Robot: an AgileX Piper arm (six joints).
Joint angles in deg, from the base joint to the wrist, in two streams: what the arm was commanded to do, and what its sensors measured. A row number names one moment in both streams.
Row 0, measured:
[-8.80, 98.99, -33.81, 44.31, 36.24, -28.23]
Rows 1 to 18, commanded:
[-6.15, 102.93, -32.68, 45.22, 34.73, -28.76]
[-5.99, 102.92, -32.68, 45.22, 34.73, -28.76]
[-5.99, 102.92, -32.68, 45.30, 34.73, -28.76]
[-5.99, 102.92, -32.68, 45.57, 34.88, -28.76]
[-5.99, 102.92, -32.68, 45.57, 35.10, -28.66]
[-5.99, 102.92, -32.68, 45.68, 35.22, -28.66]
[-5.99, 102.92, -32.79, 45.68, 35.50, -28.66]
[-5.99, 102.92, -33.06, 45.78, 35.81, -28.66]
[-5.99, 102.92, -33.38, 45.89, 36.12, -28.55]
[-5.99, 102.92, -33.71, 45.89, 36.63, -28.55]
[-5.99, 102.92, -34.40, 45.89, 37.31, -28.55]
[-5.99, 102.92, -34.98, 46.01, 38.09, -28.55]
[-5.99, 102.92, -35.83, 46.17, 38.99, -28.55]
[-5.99, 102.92, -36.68, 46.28, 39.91, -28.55]
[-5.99, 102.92, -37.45, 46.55, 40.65, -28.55]
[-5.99, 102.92, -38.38, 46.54, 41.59, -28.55]
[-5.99, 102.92, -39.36, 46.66, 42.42, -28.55]
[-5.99, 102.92, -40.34, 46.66, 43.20, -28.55]
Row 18, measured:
[-7.09, 101.67, -37.64, 43.72, 38.88, -29.26]
